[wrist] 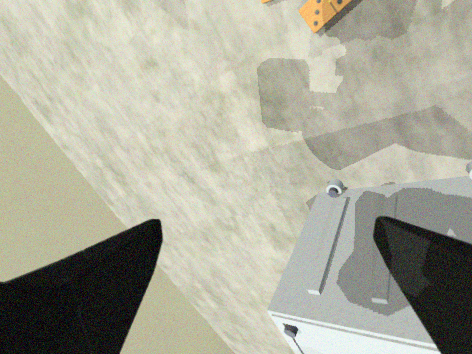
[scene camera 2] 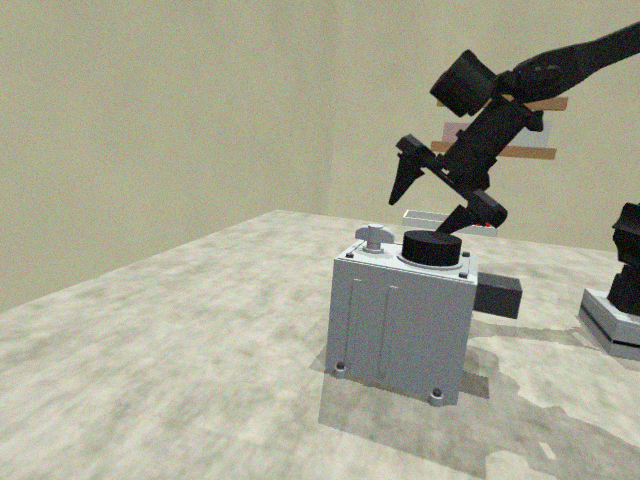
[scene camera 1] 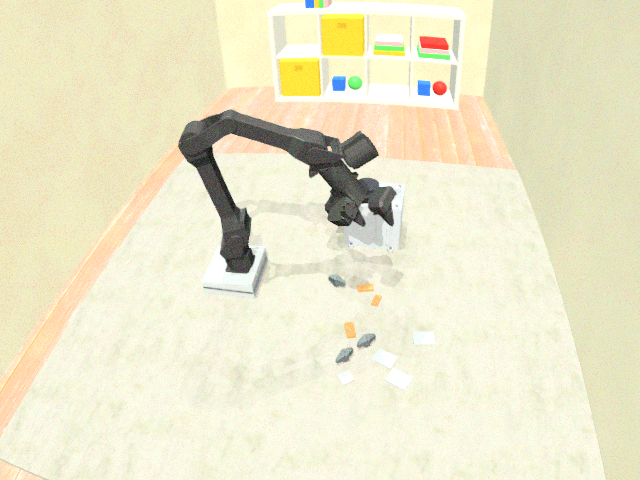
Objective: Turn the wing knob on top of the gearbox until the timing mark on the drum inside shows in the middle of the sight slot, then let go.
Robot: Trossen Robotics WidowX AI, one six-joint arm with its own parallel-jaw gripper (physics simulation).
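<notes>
The pale grey gearbox stands upright on the mottled surface. In scene camera 2, its light grey wing knob is at the left of its top, beside a thick black round cap. The wing knob does not show in the wrist view. My gripper is open and empty. In scene camera 2 it is tilted above the top; one fingertip is near the cap's upper rim, the other higher, above and right of the knob. Contact cannot be told. The sight slot and timing mark do not show.
A black block juts from the gearbox's side. Orange dominoes, dark stones and white tiles lie in front of the gearbox. A white tray is behind it. A white shelf unit stands at the back.
</notes>
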